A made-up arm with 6 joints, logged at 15 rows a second.
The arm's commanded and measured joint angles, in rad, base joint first. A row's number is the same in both.
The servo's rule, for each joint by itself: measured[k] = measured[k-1] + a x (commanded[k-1-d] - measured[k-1]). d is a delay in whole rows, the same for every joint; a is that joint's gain. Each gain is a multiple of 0.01, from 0.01 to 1. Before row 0 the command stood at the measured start. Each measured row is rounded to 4 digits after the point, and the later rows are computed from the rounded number. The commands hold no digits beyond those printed.
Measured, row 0:
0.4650 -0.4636 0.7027 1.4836 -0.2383 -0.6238
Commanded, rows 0 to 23:
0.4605 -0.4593 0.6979 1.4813 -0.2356 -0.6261
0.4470 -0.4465 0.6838 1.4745 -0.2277 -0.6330
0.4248 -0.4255 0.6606 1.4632 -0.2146 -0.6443
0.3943 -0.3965 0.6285 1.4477 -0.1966 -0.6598
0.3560 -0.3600 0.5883 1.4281 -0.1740 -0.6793
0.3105 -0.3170 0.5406 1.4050 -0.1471 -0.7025
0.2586 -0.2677 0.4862 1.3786 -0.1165 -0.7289
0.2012 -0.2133 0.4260 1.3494 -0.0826 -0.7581
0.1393 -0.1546 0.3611 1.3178 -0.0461 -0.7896
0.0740 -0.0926 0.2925 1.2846 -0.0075 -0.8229
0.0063 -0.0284 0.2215 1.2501 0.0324 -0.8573
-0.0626 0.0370 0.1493 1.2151 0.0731 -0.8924
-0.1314 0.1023 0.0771 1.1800 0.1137 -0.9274
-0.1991 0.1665 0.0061 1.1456 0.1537 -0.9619
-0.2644 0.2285 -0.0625 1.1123 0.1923 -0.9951
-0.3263 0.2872 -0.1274 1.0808 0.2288 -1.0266
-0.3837 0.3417 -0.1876 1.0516 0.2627 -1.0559
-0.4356 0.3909 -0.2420 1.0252 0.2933 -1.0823
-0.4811 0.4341 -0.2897 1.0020 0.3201 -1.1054
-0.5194 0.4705 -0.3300 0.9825 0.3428 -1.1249
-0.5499 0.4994 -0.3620 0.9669 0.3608 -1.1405
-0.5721 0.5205 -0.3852 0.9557 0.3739 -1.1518
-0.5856 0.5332 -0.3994 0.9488 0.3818 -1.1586
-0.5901 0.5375 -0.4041 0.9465 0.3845 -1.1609
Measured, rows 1 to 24:
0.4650 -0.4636 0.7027 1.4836 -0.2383 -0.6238
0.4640 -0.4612 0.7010 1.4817 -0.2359 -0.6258
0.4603 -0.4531 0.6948 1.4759 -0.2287 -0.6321
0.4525 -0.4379 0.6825 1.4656 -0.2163 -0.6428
0.4397 -0.4151 0.6631 1.4511 -0.1990 -0.6578
0.4213 -0.3848 0.6362 1.4325 -0.1770 -0.6767
0.3969 -0.3475 0.6018 1.4102 -0.1507 -0.6994
0.3665 -0.3036 0.5602 1.3846 -0.1206 -0.7254
0.3301 -0.2539 0.5119 1.3561 -0.0872 -0.7542
0.2881 -0.1993 0.4576 1.3251 -0.0510 -0.7854
0.2410 -0.1406 0.3982 1.2923 -0.0127 -0.8184
0.1894 -0.0789 0.3346 1.2581 0.0270 -0.8526
0.1340 -0.0152 0.2679 1.2233 0.0676 -0.8876
0.0756 0.0494 0.1992 1.1882 0.1082 -0.9226
0.0152 0.1138 0.1297 1.1537 0.1482 -0.9572
-0.0463 0.1769 0.0605 1.1202 0.1870 -0.9906
-0.1079 0.2376 -0.0071 1.0883 0.2238 -1.0223
-0.1686 0.2949 -0.0721 1.0586 0.2580 -1.0519
-0.2273 0.3477 -0.1333 1.0315 0.2891 -1.0787
-0.2831 0.3952 -0.1896 1.0076 0.3164 -1.1022
-0.3351 0.4366 -0.2401 0.9873 0.3396 -1.1222
-0.3824 0.4711 -0.2840 0.9708 0.3583 -1.1383
-0.4241 0.4983 -0.3204 0.9586 0.3720 -1.1502
-0.4596 0.5175 -0.3488 0.9507 0.3806 -1.1576
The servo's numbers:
d 1
a 0.22 0.55 0.36 0.81 0.88 0.88

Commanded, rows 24 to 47:
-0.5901 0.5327 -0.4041 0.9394 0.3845 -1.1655
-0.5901 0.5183 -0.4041 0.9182 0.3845 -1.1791
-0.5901 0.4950 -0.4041 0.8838 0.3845 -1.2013
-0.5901 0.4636 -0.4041 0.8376 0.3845 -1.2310
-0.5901 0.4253 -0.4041 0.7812 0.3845 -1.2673
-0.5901 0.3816 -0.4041 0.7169 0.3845 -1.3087
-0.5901 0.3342 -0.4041 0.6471 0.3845 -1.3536
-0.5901 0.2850 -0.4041 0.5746 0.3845 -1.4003
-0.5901 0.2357 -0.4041 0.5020 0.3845 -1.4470
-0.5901 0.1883 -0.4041 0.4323 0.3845 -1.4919
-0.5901 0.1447 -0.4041 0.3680 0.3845 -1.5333
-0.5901 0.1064 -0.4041 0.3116 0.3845 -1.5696
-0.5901 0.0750 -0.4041 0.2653 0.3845 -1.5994
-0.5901 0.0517 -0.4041 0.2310 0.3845 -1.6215
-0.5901 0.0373 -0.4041 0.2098 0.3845 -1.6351
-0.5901 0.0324 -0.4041 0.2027 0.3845 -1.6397
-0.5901 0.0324 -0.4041 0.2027 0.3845 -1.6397
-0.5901 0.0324 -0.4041 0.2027 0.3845 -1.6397
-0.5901 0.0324 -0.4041 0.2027 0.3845 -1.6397
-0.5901 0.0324 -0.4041 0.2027 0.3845 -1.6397
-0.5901 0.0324 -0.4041 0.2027 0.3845 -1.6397
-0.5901 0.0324 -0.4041 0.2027 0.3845 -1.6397
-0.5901 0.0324 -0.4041 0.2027 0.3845 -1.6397
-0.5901 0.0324 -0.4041 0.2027 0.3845 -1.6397
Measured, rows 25 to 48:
-0.4883 0.5285 -0.3687 0.9473 0.3840 -1.1605
-0.5107 0.5308 -0.3814 0.9409 0.3844 -1.1649
-0.5282 0.5239 -0.3896 0.9225 0.3845 -1.1774
-0.5418 0.5080 -0.3948 0.8912 0.3845 -1.1984
-0.5524 0.4836 -0.3981 0.8478 0.3845 -1.2271
-0.5607 0.4515 -0.4003 0.7939 0.3845 -1.2625
-0.5672 0.4131 -0.4017 0.7315 0.3845 -1.3032
-0.5722 0.3697 -0.4026 0.6631 0.3845 -1.3476
-0.5761 0.3231 -0.4031 0.5914 0.3845 -1.3940
-0.5792 0.2750 -0.4035 0.5190 0.3845 -1.4406
-0.5816 0.2273 -0.4037 0.4488 0.3845 -1.4857
-0.5835 0.1819 -0.4038 0.3834 0.3845 -1.5276
-0.5850 0.1404 -0.4039 0.3252 0.3845 -1.5646
-0.5861 0.1044 -0.4040 0.2767 0.3845 -1.5952
-0.5870 0.0754 -0.4040 0.2397 0.3845 -1.6183
-0.5877 0.0544 -0.4040 0.2155 0.3845 -1.6331
-0.5882 0.0423 -0.4040 0.2051 0.3845 -1.6389
-0.5886 0.0369 -0.4040 0.2032 0.3845 -1.6396
-0.5889 0.0344 -0.4040 0.2028 0.3845 -1.6397
-0.5892 0.0333 -0.4040 0.2027 0.3845 -1.6397
-0.5894 0.0328 -0.4040 0.2027 0.3845 -1.6397
-0.5896 0.0326 -0.4040 0.2027 0.3845 -1.6397
-0.5897 0.0325 -0.4040 0.2027 0.3845 -1.6397
-0.5898 0.0324 -0.4040 0.2027 0.3845 -1.6397

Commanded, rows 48 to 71:
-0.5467 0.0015 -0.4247 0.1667 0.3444 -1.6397
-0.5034 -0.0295 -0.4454 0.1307 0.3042 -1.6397
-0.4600 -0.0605 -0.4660 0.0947 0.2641 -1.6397
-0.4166 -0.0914 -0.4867 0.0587 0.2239 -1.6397
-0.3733 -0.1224 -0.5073 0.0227 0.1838 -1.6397
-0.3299 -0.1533 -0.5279 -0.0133 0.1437 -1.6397
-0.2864 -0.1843 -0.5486 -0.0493 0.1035 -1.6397
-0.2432 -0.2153 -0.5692 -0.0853 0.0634 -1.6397
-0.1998 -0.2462 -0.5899 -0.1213 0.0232 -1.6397
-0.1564 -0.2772 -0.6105 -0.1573 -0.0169 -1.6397
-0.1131 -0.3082 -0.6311 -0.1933 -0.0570 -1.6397
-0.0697 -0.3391 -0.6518 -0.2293 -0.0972 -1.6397
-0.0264 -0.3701 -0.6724 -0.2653 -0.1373 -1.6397
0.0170 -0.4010 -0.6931 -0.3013 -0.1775 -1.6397
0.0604 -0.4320 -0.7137 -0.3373 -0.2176 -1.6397
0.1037 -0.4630 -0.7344 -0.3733 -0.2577 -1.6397
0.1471 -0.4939 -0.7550 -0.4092 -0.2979 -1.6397
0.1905 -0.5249 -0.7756 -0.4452 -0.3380 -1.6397
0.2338 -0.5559 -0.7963 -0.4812 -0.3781 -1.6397
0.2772 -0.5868 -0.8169 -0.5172 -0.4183 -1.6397
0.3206 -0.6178 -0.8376 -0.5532 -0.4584 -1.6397
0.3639 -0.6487 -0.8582 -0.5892 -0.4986 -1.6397
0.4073 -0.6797 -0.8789 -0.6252 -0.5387 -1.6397
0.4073 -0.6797 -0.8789 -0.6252 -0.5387 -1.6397
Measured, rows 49 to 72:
-0.5899 0.0324 -0.4040 0.2027 0.3845 -1.6397
-0.5804 0.0154 -0.4115 0.1735 0.3492 -1.6397
-0.5635 -0.0093 -0.4237 0.1388 0.3096 -1.6397
-0.5407 -0.0375 -0.4389 0.1031 0.2696 -1.6397
-0.5134 -0.0671 -0.4561 0.0671 0.2294 -1.6397
-0.4826 -0.0975 -0.4745 0.0311 0.1893 -1.6397
-0.4490 -0.1282 -0.4937 -0.0049 0.1492 -1.6397
-0.4132 -0.1591 -0.5135 -0.0409 0.1090 -1.6397
-0.3758 -0.1900 -0.5336 -0.0769 0.0689 -1.6397
-0.3371 -0.2209 -0.5539 -0.1129 0.0287 -1.6397
-0.2973 -0.2519 -0.5743 -0.1489 -0.0114 -1.6397
-0.2568 -0.2829 -0.5947 -0.1849 -0.0515 -1.6397
-0.2156 -0.3138 -0.6153 -0.2209 -0.0917 -1.6397
-0.1740 -0.3448 -0.6359 -0.2569 -0.1318 -1.6397
-0.1320 -0.3757 -0.6565 -0.2929 -0.1720 -1.6397
-0.0897 -0.4067 -0.6771 -0.3289 -0.2121 -1.6397
-0.0472 -0.4377 -0.6977 -0.3649 -0.2522 -1.6397
-0.0045 -0.4686 -0.7183 -0.4008 -0.2924 -1.6397
0.0384 -0.4996 -0.7389 -0.4368 -0.3325 -1.6397
0.0814 -0.5306 -0.7596 -0.4728 -0.3726 -1.6397
0.1245 -0.5615 -0.7802 -0.5088 -0.4128 -1.6397
0.1676 -0.5925 -0.8009 -0.5448 -0.4529 -1.6397
0.2108 -0.6234 -0.8215 -0.5808 -0.4931 -1.6397
0.2540 -0.6544 -0.8422 -0.6168 -0.5332 -1.6397

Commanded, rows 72 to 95:
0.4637 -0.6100 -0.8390 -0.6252 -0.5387 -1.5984
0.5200 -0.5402 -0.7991 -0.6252 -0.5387 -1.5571
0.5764 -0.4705 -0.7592 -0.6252 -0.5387 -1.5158
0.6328 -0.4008 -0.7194 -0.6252 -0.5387 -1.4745
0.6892 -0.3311 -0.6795 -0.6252 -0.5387 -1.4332
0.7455 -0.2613 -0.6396 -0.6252 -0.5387 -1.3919
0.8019 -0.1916 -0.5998 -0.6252 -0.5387 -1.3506
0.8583 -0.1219 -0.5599 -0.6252 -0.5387 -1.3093
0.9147 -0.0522 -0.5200 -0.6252 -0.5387 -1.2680
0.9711 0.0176 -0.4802 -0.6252 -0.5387 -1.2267
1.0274 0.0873 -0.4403 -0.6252 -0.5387 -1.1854
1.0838 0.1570 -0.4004 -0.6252 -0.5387 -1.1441
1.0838 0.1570 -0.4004 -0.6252 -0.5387 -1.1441
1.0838 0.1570 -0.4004 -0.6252 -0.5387 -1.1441
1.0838 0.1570 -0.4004 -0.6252 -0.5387 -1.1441
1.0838 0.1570 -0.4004 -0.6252 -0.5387 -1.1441
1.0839 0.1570 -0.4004 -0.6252 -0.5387 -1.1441
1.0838 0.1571 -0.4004 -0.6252 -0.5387 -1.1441
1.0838 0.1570 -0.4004 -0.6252 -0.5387 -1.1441
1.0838 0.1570 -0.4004 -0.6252 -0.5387 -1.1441
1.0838 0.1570 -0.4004 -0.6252 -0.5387 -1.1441
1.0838 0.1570 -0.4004 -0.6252 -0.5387 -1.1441
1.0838 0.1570 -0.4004 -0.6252 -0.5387 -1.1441
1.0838 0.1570 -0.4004 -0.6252 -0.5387 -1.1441
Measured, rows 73 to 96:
0.2877 -0.6683 -0.8554 -0.6236 -0.5380 -1.6397
0.3264 -0.6362 -0.8495 -0.6249 -0.5386 -1.6034
0.3690 -0.5834 -0.8314 -0.6251 -0.5387 -1.5627
0.4146 -0.5213 -0.8054 -0.6252 -0.5387 -1.5214
0.4626 -0.4550 -0.7744 -0.6252 -0.5387 -1.4801
0.5125 -0.3869 -0.7402 -0.6252 -0.5387 -1.4388
0.5638 -0.3178 -0.7040 -0.6252 -0.5387 -1.3975
0.6162 -0.2484 -0.6665 -0.6252 -0.5387 -1.3562
0.6695 -0.1788 -0.6281 -0.6252 -0.5387 -1.3149
0.7234 -0.1092 -0.5892 -0.6252 -0.5387 -1.2736
0.7779 -0.0395 -0.5500 -0.6252 -0.5387 -1.2323
0.8328 0.0302 -0.5105 -0.6252 -0.5387 -1.1910
0.8880 0.0999 -0.4709 -0.6252 -0.5387 -1.1497
0.9311 0.1313 -0.4455 -0.6252 -0.5387 -1.1448
0.9647 0.1454 -0.4293 -0.6252 -0.5387 -1.1442
0.9909 0.1518 -0.4189 -0.6252 -0.5387 -1.1441
1.0113 0.1547 -0.4122 -0.6252 -0.5387 -1.1441
1.0273 0.1560 -0.4080 -0.6252 -0.5387 -1.1441
1.0397 0.1566 -0.4053 -0.6252 -0.5387 -1.1441
1.0494 0.1568 -0.4035 -0.6252 -0.5387 -1.1441
1.0570 0.1569 -0.4024 -0.6252 -0.5387 -1.1441
1.0629 0.1570 -0.4017 -0.6252 -0.5387 -1.1441
1.0675 0.1570 -0.4012 -0.6252 -0.5387 -1.1441
1.0711 0.1570 -0.4009 -0.6252 -0.5387 -1.1441

